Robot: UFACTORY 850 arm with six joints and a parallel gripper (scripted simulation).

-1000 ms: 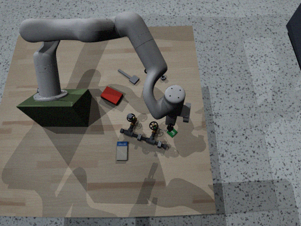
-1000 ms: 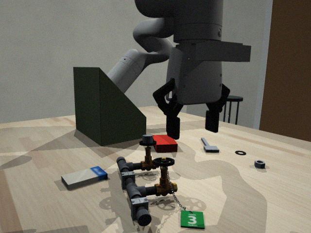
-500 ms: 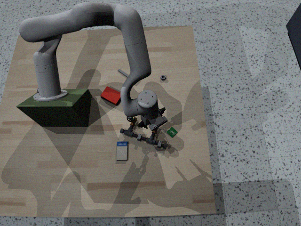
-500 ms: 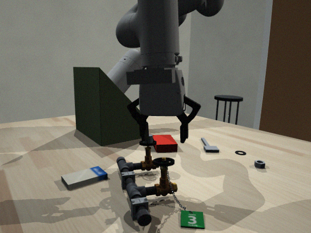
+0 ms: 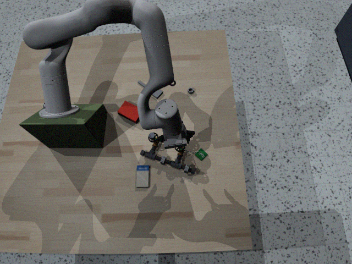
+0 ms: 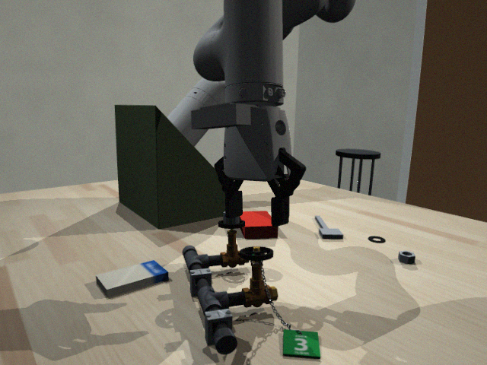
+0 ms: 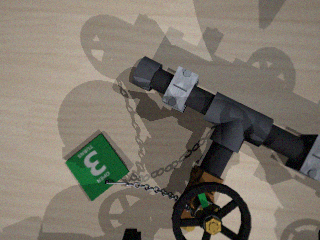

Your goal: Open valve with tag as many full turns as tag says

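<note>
The green tag lies 15 cm below my hand and 11 cm ahead of it. Also, from my hand: red block (27 cm behind, 22 cm to the left, 13 cm below); grey-and-blue block (17 cm behind, 14 cm to the right, 14 cm below); grey bar tool (37 cm to the left, 17 cm behind, 14 cm below).
</note>
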